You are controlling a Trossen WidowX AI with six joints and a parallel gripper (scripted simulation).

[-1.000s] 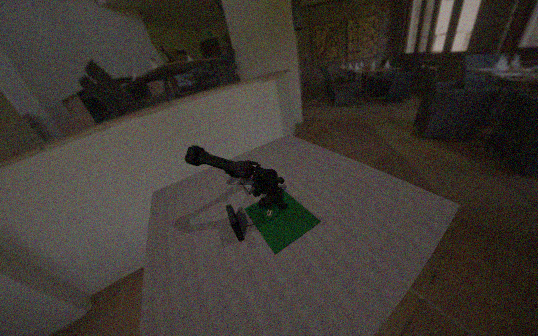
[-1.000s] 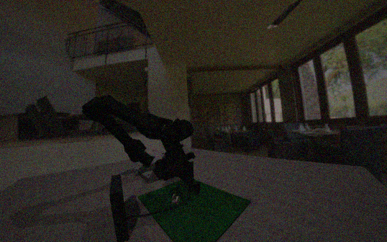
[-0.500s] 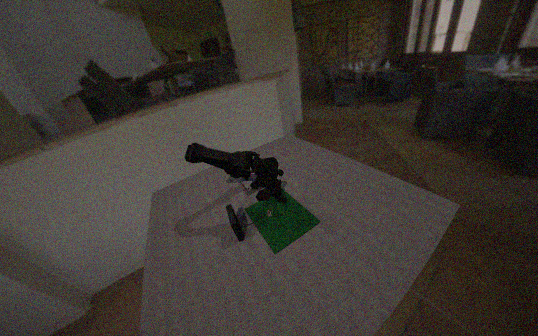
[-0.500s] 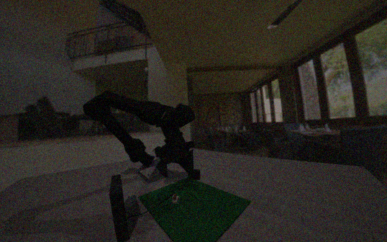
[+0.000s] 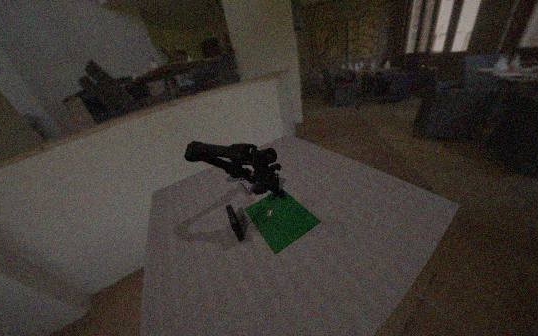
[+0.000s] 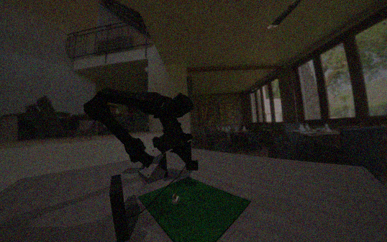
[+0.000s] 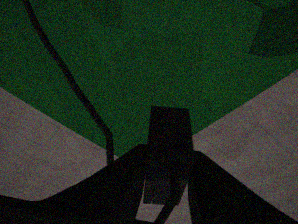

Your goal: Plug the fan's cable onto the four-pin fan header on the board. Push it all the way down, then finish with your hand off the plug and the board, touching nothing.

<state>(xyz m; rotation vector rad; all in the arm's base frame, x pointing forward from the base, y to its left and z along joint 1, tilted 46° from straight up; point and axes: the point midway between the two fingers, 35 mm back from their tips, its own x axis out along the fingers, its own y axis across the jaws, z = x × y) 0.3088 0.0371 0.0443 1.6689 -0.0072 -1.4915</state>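
Right now the fan plug is 1 cm ahead of my gripper tip and 1 cm below it. Round my gripper tip: green board 2 cm ahead, 3 cm to the right, 13 cm below; then black fan 4 cm behind, 21 cm to the right, 6 cm below.
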